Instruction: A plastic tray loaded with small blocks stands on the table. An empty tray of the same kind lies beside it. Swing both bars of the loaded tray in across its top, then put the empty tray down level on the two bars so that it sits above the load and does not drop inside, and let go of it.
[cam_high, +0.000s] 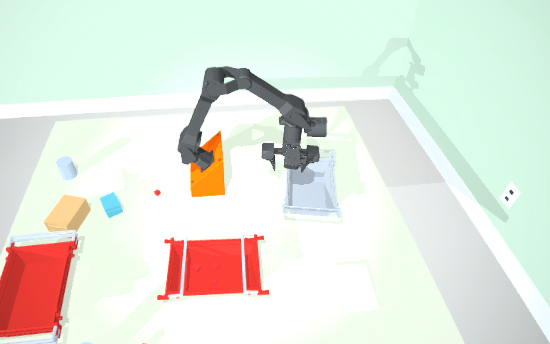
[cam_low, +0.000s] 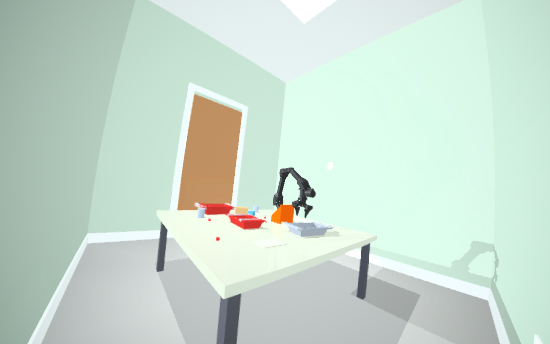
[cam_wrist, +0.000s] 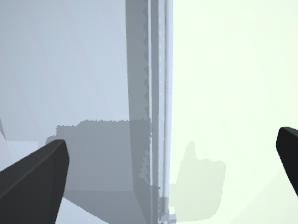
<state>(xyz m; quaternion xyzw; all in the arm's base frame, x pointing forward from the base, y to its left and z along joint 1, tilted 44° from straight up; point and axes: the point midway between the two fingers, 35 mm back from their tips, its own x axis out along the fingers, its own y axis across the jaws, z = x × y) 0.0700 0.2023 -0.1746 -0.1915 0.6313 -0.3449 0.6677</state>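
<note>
Now: the grey tray 2 cm ahead of my gripper tip, 8 cm to the left of it and 5 cm below it. From my gripper tip the other things lie so: tan block (3 cm ahead, 73 cm to the right, 7 cm below); then cyan cube (60 cm to the right, 8 cm below).
</note>
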